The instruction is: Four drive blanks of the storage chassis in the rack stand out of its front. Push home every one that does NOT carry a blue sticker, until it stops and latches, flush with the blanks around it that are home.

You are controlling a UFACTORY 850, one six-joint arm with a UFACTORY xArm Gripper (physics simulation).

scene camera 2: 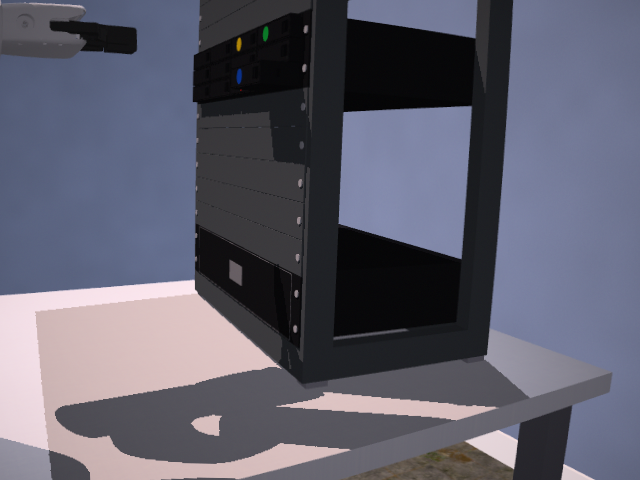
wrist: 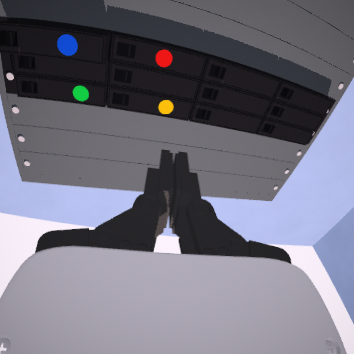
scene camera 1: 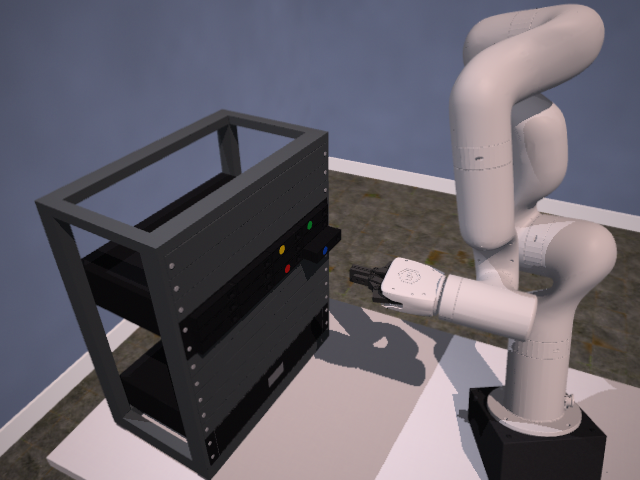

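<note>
The blank with the blue sticker (scene camera 1: 325,250) (scene camera 2: 238,76) (wrist: 67,45) stands well out of the chassis front, at the end of its lowest row. The blank with the red sticker (scene camera 1: 287,268) (wrist: 164,58) sits beside it and looks flush; in scene camera 2 it is almost wholly hidden behind the blue one. The blanks with the yellow sticker (scene camera 1: 281,249) (scene camera 2: 238,44) (wrist: 166,107) and the green sticker (scene camera 1: 309,225) (scene camera 2: 265,34) (wrist: 80,93) look flush in the top row. My gripper (scene camera 1: 352,273) (scene camera 2: 135,40) (wrist: 170,168) is shut and empty, in front of the rack, apart from the blanks.
The rack (scene camera 1: 155,242) (scene camera 2: 326,206) stands on the table (scene camera 1: 356,413) (scene camera 2: 113,341). Grey filler panels lie above and below the storage chassis. A black unit with a light label (scene camera 1: 276,374) (scene camera 2: 235,272) is at the rack's bottom. The protruding blue blank is an obstacle along the front.
</note>
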